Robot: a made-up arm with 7 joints. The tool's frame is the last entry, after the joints.
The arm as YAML. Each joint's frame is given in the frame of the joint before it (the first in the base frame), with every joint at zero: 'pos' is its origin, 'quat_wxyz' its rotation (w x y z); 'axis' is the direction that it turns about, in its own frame. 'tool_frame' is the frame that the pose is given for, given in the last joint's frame.
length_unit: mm
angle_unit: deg
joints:
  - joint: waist
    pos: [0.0, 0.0, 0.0]
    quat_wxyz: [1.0, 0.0, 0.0, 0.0]
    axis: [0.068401, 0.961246, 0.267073]
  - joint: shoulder
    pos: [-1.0, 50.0, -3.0]
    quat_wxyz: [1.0, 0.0, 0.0, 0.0]
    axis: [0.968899, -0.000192, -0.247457]
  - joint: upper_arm
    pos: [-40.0, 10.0, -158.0]
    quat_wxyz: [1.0, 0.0, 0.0, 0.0]
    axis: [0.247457, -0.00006, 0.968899]
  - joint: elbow
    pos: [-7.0, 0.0, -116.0]
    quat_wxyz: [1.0, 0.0, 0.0, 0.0]
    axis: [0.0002, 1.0, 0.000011]
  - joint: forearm
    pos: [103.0, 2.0, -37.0]
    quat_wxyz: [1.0, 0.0, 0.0, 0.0]
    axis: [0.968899, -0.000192, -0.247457]
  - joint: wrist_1
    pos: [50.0, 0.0, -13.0]
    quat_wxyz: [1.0, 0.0, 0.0, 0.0]
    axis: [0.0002, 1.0, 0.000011]
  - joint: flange
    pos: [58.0, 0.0, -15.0]
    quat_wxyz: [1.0, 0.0, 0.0, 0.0]
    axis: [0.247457, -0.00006, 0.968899]
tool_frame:
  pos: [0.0, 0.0, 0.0]
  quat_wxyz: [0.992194, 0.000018, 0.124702, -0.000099]
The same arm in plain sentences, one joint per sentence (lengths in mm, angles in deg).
The arm has seven revolute joints in a row. What follows holds with every joint at zero, and every direction is one of the base frame's.
Joint 1 lies at the same point as the base frame's origin and rotates about the direction (0.068403, 0.961235, 0.26711).
Joint 2 lies 1.0 mm along -x and 50.0 mm along +y and 3.0 mm along -z from joint 1 and rotates about the direction (0.968889, -0.0002, -0.247497).
Joint 3 lies 40.0 mm along -x and 10.0 mm along +y and 158.0 mm along -z from joint 2 and rotates about the direction (0.247497, -0.0001, 0.968889).
Joint 4 lies 7.0 mm along -x and 116.0 mm along -z from joint 3 and rotates about the direction (0.0002, 1, 0).
Joint 5 lies 103.0 mm along +x and 2.0 mm along +y and 37.0 mm along -z from joint 4 and rotates about the direction (0.968889, -0.0002, -0.247497).
Joint 6 lies 50.0 mm along +x and 13.0 mm along -z from joint 5 and rotates about the direction (0.0002, 1, 0).
Joint 7 lies 58.0 mm along +x and 15.0 mm along -z from joint 6 and rotates about the direction (0.247497, -0.0001, 0.968889).
The tool frame, which is the frame that the pose is given for, lies at the same point as joint 7; its axes are the base frame's turned by roll 0.00, pitch 14.33 and yaw -0.01 deg (as in URDF: about the fixed x, then y, then z).

